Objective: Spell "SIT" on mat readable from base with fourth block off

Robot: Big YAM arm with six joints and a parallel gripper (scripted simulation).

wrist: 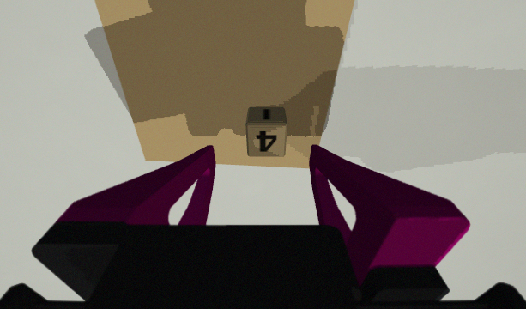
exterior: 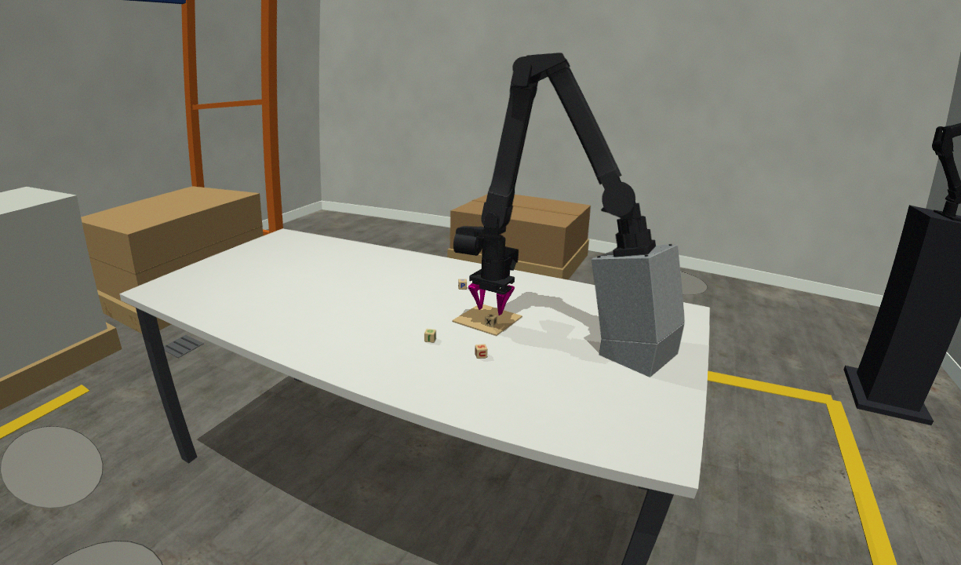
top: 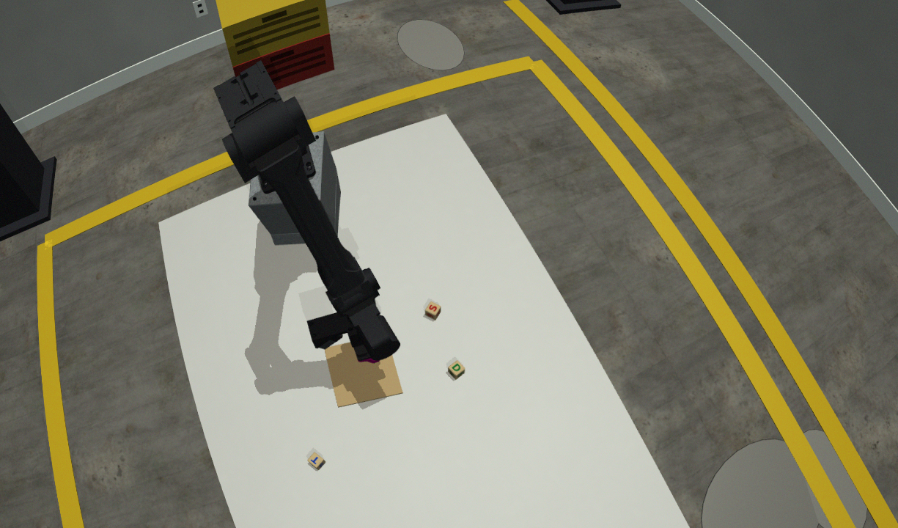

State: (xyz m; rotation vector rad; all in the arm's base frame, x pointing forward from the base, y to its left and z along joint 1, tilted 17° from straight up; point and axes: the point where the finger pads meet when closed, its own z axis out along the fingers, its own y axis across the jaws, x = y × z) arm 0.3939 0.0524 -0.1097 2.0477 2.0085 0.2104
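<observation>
The I block lies 3 cm below my hand. The rest, counted from my hand: S block: 5 cm behind, 15 cm to the left, 4 cm below; D block: 9 cm ahead, 15 cm to the left, 4 cm below; tan mat: 2 cm ahead, 3 cm to the right, 5 cm below.
</observation>
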